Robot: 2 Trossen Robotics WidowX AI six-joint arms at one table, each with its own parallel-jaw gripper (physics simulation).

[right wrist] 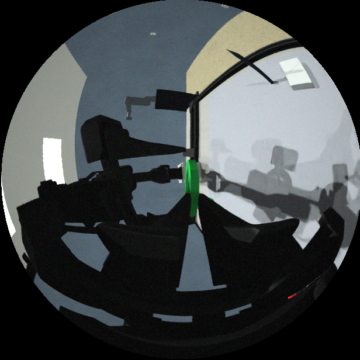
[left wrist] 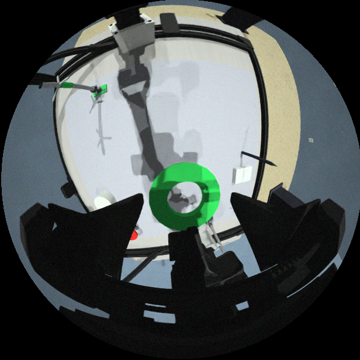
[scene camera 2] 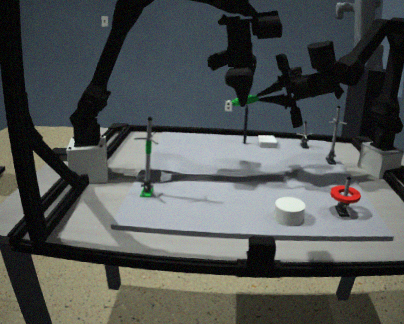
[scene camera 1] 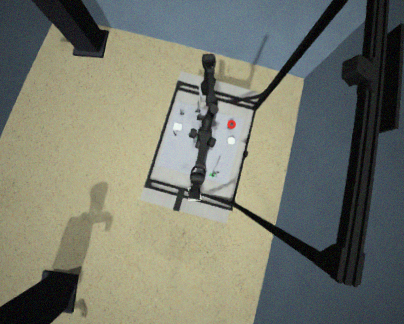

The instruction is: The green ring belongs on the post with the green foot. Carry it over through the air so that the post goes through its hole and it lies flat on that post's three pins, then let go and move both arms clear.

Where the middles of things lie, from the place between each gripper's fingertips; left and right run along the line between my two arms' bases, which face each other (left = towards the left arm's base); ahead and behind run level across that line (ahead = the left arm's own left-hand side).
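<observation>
My right hand is 30 mm to the right of the green ring (left wrist: 183,171) and 10 mm above it.
The green ring is right at my left hand.
</observation>
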